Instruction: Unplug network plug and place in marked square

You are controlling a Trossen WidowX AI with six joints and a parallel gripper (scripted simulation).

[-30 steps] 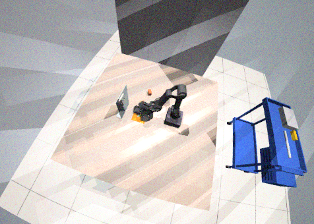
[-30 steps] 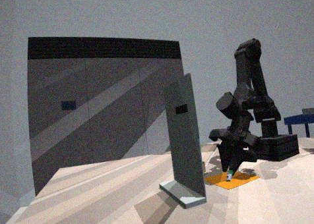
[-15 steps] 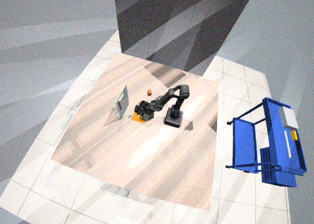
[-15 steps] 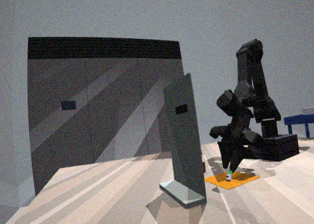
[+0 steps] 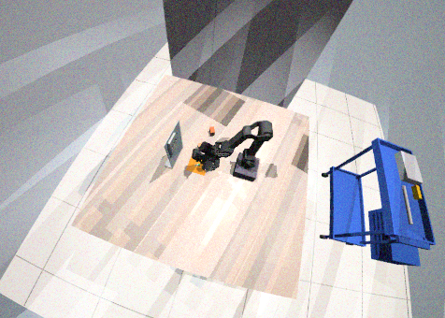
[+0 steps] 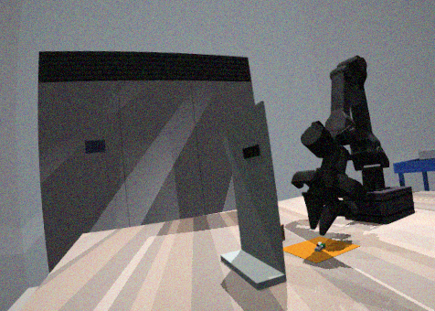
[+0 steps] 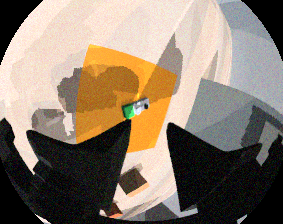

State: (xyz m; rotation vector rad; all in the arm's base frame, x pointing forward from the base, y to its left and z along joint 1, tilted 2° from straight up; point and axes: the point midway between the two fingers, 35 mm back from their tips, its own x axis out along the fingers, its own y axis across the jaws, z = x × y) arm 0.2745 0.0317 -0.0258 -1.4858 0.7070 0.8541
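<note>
Right now my gripper tip is 30 mm above the network plug, 10 mm to the right of it and 10 mm short of it. From my gripper tip the other things lie so: orange marked square (30 mm below); grey panel (150 mm ahead, 100 mm above, 10 mm to the right).
</note>
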